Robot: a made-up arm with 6 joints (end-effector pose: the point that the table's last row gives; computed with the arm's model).
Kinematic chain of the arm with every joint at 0, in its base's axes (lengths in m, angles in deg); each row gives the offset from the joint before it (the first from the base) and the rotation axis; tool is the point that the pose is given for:
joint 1: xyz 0 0 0.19 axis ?
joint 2: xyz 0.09 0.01 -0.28 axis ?
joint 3: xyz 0 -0.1 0.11 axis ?
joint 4: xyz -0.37 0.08 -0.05 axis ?
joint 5: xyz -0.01 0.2 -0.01 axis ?
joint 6: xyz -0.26 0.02 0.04 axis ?
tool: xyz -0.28 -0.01 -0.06
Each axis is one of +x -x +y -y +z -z.
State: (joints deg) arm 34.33 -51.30 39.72 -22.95 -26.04 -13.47
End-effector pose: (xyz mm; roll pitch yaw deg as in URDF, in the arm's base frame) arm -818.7 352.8 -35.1 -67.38 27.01 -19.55
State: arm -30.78 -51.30 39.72 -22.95 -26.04 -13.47
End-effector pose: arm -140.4 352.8 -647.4 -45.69 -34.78 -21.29
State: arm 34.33 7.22 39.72 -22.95 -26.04 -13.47
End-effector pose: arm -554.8 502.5 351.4 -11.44 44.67 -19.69
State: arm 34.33 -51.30 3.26 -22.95 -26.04 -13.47
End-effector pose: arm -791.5 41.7 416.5 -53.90 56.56 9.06
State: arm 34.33 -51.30 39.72 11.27 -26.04 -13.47
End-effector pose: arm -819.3 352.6 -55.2 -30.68 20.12 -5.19
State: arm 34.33 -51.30 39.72 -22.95 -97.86 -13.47
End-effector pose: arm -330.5 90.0 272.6 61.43 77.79 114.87
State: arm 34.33 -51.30 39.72 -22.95 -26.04 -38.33
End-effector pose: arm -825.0 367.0 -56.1 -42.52 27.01 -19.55
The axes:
joint 1: +y
joint 2: +x
joint 3: -z
joint 4: +x
joint 5: -z
joint 6: -x

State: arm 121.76 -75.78 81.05 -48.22 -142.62 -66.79
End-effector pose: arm -128.7 171.9 215.0 -160.69 -14.86 -166.20
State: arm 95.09 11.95 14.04 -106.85 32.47 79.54
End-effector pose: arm -569.6 172.2 991.5 160.22 63.70 -21.02
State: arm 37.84 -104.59 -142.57 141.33 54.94 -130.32
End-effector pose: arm 518.5 458.5 -593.5 -2.54 -47.81 -137.35
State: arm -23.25 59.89 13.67 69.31 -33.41 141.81
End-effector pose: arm -570.6 48.3 -307.3 0.08 -34.69 -33.16
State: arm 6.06 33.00 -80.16 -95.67 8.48 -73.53
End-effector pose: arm -223.3 -654.1 -851.8 -8.04 -39.43 73.22
